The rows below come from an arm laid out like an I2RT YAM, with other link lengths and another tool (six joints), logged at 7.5 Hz.
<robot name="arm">
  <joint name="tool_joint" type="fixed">
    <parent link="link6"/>
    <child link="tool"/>
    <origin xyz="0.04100 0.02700 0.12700" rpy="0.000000 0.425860 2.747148"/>
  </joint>
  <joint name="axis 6" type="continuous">
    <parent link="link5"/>
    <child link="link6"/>
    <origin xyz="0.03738 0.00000 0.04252" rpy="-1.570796 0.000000 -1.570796"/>
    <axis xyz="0 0 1"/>
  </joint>
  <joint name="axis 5" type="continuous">
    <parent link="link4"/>
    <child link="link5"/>
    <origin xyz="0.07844 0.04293 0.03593" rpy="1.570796 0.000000 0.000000"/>
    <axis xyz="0 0 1"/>
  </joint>
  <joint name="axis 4" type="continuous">
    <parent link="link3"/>
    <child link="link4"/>
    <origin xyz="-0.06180 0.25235 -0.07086" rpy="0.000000 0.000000 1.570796"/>
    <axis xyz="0 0 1"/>
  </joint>
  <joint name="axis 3" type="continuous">
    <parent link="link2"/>
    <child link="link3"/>
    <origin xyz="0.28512 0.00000 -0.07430" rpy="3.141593 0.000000 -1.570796"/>
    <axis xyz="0 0 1"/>
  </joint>
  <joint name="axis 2" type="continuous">
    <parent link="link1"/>
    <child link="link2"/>
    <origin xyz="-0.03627 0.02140 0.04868" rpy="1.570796 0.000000 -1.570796"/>
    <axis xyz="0 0 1"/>
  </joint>
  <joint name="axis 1" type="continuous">
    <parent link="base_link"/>
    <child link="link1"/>
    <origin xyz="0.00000 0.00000 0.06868" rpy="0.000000 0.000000 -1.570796"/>
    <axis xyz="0 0 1"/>
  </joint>
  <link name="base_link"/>
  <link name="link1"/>
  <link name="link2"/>
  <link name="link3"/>
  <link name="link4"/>
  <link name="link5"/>
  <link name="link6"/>
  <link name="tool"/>
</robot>
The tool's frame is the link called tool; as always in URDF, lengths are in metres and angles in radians. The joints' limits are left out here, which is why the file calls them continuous.
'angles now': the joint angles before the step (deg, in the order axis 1, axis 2, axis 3, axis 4, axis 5, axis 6). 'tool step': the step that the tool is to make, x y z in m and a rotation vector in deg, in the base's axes. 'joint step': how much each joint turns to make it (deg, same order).
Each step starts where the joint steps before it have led.
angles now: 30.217, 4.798, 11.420, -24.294, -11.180, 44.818
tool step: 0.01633, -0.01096, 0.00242, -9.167, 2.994, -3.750
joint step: -4.527, 10.120, 7.365, -5.375, 1.768, -6.603
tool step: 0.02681, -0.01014, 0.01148, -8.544, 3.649, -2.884
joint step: -5.464, 13.200, 9.421, -4.001, 0.961, -6.950
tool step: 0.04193, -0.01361, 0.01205, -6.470, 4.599, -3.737
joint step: -5.525, 14.602, 10.405, -2.798, 1.469, -4.937
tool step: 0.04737, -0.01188, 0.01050, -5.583, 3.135, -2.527
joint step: -3.476, 13.333, 10.360, -1.748, 2.535, -4.131
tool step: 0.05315, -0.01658, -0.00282, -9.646, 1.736, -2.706
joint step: -1.270, 12.653, 9.309, -0.197, 7.692, -5.182
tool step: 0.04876, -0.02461, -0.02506, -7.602, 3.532, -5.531
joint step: -1.419, 11.803, 6.427, 0.808, 7.979, -1.157
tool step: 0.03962, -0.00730, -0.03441, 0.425, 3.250, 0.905
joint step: -2.974, 10.253, 3.784, 3.758, -2.908, -2.733
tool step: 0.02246, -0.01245, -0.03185, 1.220, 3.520, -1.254
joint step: -2.469, 7.320, 2.883, 1.050, -1.901, -0.240
